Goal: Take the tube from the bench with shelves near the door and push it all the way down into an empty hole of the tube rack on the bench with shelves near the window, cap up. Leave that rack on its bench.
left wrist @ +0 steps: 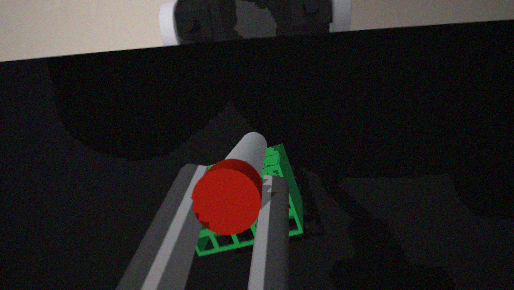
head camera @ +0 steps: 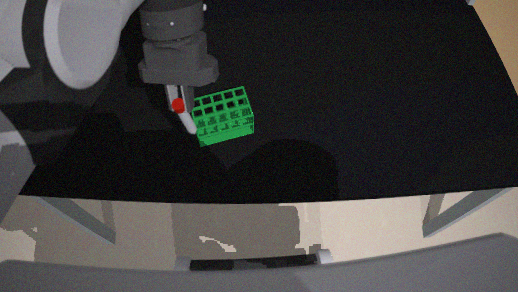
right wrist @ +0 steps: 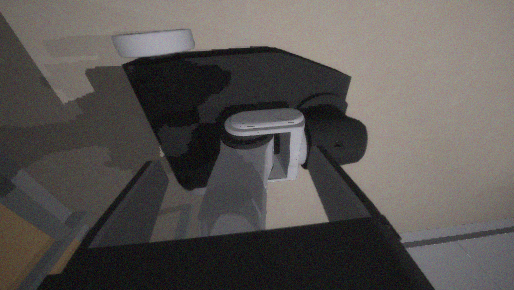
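Pixels of known places: left gripper, fingertip midpoint: [left wrist: 234, 187] [head camera: 182, 108]; right gripper, fingertip midpoint: [right wrist: 238, 163]; robot's base at its link origin: [left wrist: 258, 25].
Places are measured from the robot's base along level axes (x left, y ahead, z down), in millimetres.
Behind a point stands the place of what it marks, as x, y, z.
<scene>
My left gripper [head camera: 179, 102] @[98, 178, -998] [left wrist: 234, 187] @[98, 178, -998] is shut on the tube, a pale tube [head camera: 188, 121] @[92, 172, -968] [left wrist: 250, 149] @[102, 170, -976] with a red cap. The cap faces up toward the left wrist camera, and the tube slants, its lower end toward the robot. The green tube rack [head camera: 225, 137] @[45, 249, -765] [left wrist: 296, 200] @[114, 283, -809] stands on the black bench [head camera: 400, 100] @[-396, 336, -763] [left wrist: 400, 100] @[235, 191, -763]. In the head camera the tube overlaps the rack's left edge; whether they touch, I cannot tell. The holes that show look empty; some are hidden in the left wrist view. My right gripper [right wrist: 238, 163] @[-215, -223, -578] is open and empty.
The bench's near edge crosses the lower part of the head view, with grey bench legs [head camera: 80, 220] @[606, 174, -357] [head camera: 455, 212] @[-777, 126, -315] below it. The robot's own grey body lies along the bottom. The right wrist view shows the robot's dark base [right wrist: 280, 75] @[-165, -338, -169] and the floor [right wrist: 425, 125] @[177, -1150, -1].
</scene>
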